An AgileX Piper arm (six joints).
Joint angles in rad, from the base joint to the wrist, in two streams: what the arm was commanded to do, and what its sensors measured. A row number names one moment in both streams.
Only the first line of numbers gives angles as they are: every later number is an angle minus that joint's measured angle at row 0.
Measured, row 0:
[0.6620, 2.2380, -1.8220, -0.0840, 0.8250, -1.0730]
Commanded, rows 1 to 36:
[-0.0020, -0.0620, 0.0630, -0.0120, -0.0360, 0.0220]
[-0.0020, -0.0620, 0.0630, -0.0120, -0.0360, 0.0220]
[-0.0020, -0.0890, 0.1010, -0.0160, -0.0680, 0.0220]
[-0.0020, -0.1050, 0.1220, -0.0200, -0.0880, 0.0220]
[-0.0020, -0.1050, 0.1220, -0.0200, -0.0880, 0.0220]
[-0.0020, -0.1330, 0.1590, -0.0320, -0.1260, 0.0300]
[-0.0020, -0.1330, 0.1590, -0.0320, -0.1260, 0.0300]
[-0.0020, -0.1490, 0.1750, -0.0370, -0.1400, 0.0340]
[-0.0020, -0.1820, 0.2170, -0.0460, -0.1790, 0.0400]
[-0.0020, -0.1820, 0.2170, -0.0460, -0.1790, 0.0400]
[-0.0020, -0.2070, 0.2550, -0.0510, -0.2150, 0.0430]
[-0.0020, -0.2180, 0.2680, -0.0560, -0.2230, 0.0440]
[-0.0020, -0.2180, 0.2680, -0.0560, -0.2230, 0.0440]
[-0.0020, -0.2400, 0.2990, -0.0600, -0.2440, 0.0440]
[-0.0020, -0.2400, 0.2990, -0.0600, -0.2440, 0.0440]
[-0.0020, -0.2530, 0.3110, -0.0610, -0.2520, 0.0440]
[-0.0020, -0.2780, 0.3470, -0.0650, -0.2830, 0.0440]
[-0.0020, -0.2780, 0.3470, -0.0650, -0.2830, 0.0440]
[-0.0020, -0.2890, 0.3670, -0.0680, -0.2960, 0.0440]
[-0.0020, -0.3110, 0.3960, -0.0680, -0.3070, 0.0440]
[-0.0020, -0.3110, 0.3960, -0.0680, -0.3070, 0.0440]
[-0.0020, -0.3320, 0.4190, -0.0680, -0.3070, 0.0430]
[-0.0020, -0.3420, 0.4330, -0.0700, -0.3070, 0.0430]
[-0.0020, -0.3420, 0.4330, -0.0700, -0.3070, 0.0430]
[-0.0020, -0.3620, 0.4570, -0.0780, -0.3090, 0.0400]
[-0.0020, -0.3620, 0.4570, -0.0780, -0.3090, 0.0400]
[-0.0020, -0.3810, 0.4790, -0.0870, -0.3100, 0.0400]
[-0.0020, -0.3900, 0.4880, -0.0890, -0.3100, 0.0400]
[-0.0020, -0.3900, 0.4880, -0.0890, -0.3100, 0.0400]
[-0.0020, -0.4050, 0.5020, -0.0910, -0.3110, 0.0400]
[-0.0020, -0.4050, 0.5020, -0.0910, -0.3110, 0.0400]
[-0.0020, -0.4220, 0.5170, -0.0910, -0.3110, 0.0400]
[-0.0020, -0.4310, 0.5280, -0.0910, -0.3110, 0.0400]
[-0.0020, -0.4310, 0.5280, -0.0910, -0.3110, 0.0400]
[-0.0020, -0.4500, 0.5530, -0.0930, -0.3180, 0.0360]
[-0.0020, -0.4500, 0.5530, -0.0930, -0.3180, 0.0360]
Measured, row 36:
[0.0200, -0.4010, 0.5330, -0.0330, -0.2950, -0.0040]
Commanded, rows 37 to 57:
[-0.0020, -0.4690, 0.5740, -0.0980, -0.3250, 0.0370]
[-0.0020, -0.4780, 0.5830, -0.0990, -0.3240, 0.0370]
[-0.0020, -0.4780, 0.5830, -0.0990, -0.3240, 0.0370]
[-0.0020, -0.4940, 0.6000, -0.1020, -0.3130, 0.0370]
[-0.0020, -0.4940, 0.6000, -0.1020, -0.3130, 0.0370]
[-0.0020, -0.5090, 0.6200, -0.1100, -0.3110, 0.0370]
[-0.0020, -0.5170, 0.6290, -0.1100, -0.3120, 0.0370]
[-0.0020, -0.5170, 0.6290, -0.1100, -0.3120, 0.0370]
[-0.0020, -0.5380, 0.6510, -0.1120, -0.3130, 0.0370]
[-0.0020, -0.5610, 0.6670, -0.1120, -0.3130, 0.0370]
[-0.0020, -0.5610, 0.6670, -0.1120, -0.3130, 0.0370]
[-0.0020, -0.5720, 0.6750, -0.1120, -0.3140, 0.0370]
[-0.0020, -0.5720, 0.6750, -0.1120, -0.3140, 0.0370]
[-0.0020, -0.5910, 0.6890, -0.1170, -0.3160, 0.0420]
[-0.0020, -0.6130, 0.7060, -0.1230, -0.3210, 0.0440]
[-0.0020, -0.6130, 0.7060, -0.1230, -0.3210, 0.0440]
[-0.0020, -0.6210, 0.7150, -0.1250, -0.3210, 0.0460]
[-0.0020, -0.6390, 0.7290, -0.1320, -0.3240, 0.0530]
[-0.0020, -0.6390, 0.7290, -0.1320, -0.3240, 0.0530]
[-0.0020, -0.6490, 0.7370, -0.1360, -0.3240, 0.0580]
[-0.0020, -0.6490, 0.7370, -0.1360, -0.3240, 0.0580]
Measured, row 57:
[0.0200, -0.6030, 0.7300, -0.0750, -0.2610, 0.0010]
